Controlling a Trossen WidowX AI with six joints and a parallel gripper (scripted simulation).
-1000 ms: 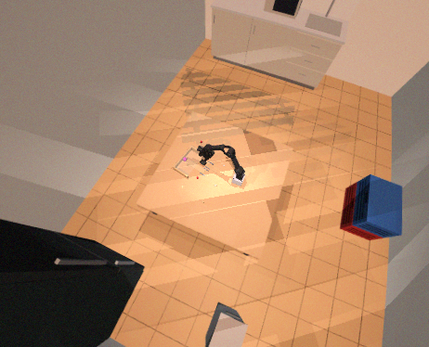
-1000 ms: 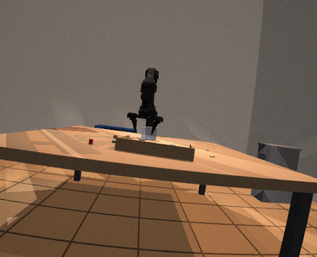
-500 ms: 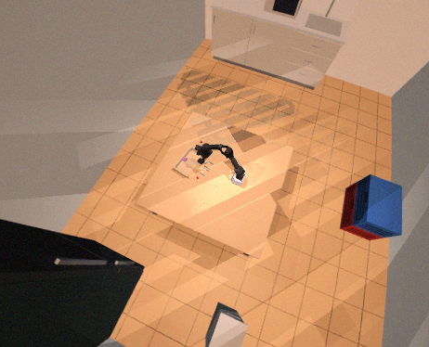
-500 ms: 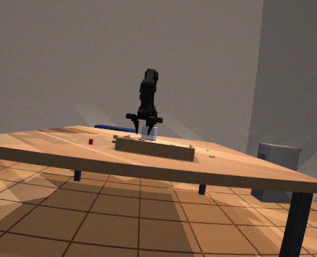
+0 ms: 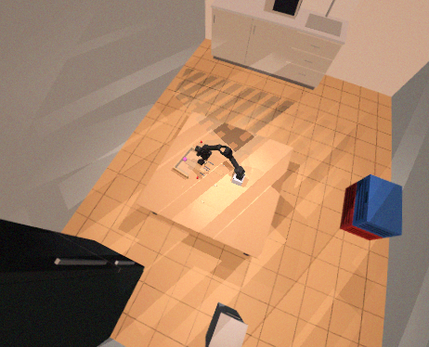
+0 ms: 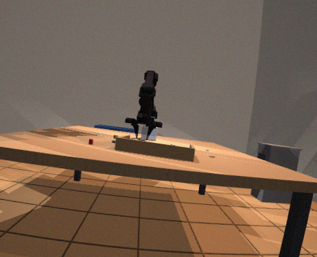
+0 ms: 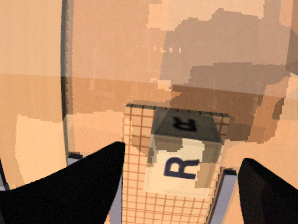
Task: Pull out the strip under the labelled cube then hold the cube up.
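My gripper tip is now 12 cm past the checkered strip, 3 cm above it and 1 cm to the right of it.
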